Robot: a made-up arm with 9 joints. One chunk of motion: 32 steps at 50 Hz.
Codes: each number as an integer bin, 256 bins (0 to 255) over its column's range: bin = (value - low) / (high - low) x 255, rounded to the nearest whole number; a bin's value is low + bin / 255 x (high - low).
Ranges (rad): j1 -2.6..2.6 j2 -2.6..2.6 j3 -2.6..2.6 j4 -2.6..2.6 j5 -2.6..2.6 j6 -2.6..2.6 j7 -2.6..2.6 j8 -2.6..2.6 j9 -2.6..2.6
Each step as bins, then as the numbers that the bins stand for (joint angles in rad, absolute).
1 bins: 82 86 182 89 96 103 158 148 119
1 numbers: -0.9278 -0.8463 1.1114 -0.7851 -0.6424 -0.4996 0.6220 0.4180 -0.1733
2 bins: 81 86 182 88 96 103 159 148 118
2 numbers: -0.9482 -0.8463 1.1114 -0.8055 -0.6424 -0.4996 0.6424 0.4180 -0.1937
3 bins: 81 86 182 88 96 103 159 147 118
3 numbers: -0.9482 -0.8463 1.1114 -0.8055 -0.6424 -0.4996 0.6424 0.3976 -0.1937
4 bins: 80 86 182 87 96 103 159 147 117
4 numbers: -0.9686 -0.8463 1.1114 -0.8259 -0.6424 -0.4996 0.6424 0.3976 -0.2141
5 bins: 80 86 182 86 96 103 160 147 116
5 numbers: -0.9686 -0.8463 1.1114 -0.8463 -0.6424 -0.4996 0.6627 0.3976 -0.2345
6 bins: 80 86 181 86 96 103 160 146 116
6 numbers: -0.9686 -0.8463 1.0910 -0.8463 -0.6424 -0.4996 0.6627 0.3773 -0.2345
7 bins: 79 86 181 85 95 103 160 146 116
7 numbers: -0.9890 -0.8463 1.0910 -0.8667 -0.6627 -0.4996 0.6627 0.3773 -0.2345
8 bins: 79 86 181 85 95 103 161 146 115
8 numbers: -0.9890 -0.8463 1.0910 -0.8667 -0.6627 -0.4996 0.6831 0.3773 -0.2549
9 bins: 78 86 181 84 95 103 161 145 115
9 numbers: -1.0094 -0.8463 1.0910 -0.8871 -0.6627 -0.4996 0.6831 0.3569 -0.2549
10 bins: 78 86 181 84 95 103 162 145 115
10 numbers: -1.0094 -0.8463 1.0910 -0.8871 -0.6627 -0.4996 0.7035 0.3569 -0.2549
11 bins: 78 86 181 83 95 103 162 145 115
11 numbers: -1.0094 -0.8463 1.0910 -0.9075 -0.6627 -0.4996 0.7035 0.3569 -0.2549
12 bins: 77 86 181 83 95 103 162 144 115
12 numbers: -1.0298 -0.8463 1.0910 -0.9075 -0.6627 -0.4996 0.7035 0.3365 -0.2549
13 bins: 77 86 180 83 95 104 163 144 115
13 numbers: -1.0298 -0.8463 1.0706 -0.9075 -0.6627 -0.4792 0.7239 0.3365 -0.2549
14 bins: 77 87 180 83 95 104 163 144 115
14 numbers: -1.0298 -0.8259 1.0706 -0.9075 -0.6627 -0.4792 0.7239 0.3365 -0.2549
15 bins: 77 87 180 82 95 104 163 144 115
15 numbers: -1.0298 -0.8259 1.0706 -0.9278 -0.6627 -0.4792 0.7239 0.3365 -0.2549
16 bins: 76 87 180 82 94 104 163 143 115
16 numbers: -1.0502 -0.8259 1.0706 -0.9278 -0.6831 -0.4792 0.7239 0.3161 -0.2549
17 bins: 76 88 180 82 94 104 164 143 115
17 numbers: -1.0502 -0.8055 1.0706 -0.9278 -0.6831 -0.4792 0.7443 0.3161 -0.2549
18 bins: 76 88 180 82 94 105 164 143 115
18 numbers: -1.0502 -0.8055 1.0706 -0.9278 -0.6831 -0.4588 0.7443 0.3161 -0.2549
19 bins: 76 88 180 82 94 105 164 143 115
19 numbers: -1.0502 -0.8055 1.0706 -0.9278 -0.6831 -0.4588 0.7443 0.3161 -0.2549
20 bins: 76 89 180 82 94 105 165 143 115
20 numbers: -1.0502 -0.7851 1.0706 -0.9278 -0.6831 -0.4588 0.7647 0.3161 -0.2549
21 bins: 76 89 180 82 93 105 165 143 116
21 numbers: -1.0502 -0.7851 1.0706 -0.9278 -0.7035 -0.4588 0.7647 0.3161 -0.2345
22 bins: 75 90 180 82 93 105 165 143 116
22 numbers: -1.0706 -0.7647 1.0706 -0.9278 -0.7035 -0.4588 0.7647 0.3161 -0.2345
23 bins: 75 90 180 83 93 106 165 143 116
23 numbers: -1.0706 -0.7647 1.0706 -0.9075 -0.7035 -0.4384 0.7647 0.3161 -0.2345
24 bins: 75 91 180 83 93 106 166 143 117
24 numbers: -1.0706 -0.7443 1.0706 -0.9075 -0.7035 -0.4384 0.7851 0.3161 -0.2141
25 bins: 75 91 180 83 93 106 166 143 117
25 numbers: -1.0706 -0.7443 1.0706 -0.9075 -0.7035 -0.4384 0.7851 0.3161 -0.2141
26 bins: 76 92 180 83 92 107 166 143 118
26 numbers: -1.0502 -0.7239 1.0706 -0.9075 -0.7239 -0.4180 0.7851 0.3161 -0.1937
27 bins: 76 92 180 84 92 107 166 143 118
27 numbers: -1.0502 -0.7239 1.0706 -0.8871 -0.7239 -0.4180 0.7851 0.3161 -0.1937
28 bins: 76 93 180 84 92 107 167 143 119
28 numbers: -1.0502 -0.7035 1.0706 -0.8871 -0.7239 -0.4180 0.8055 0.3161 -0.1733
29 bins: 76 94 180 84 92 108 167 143 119
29 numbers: -1.0502 -0.6831 1.0706 -0.8871 -0.7239 -0.3976 0.8055 0.3161 -0.1733
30 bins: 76 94 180 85 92 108 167 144 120
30 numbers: -1.0502 -0.6831 1.0706 -0.8667 -0.7239 -0.3976 0.8055 0.3365 -0.1529
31 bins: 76 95 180 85 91 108 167 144 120
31 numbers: -1.0502 -0.6627 1.0706 -0.8667 -0.7443 -0.3976 0.8055 0.3365 -0.1529
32 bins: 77 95 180 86 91 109 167 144 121
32 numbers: -1.0298 -0.6627 1.0706 -0.8463 -0.7443 -0.3773 0.8055 0.3365 -0.1325
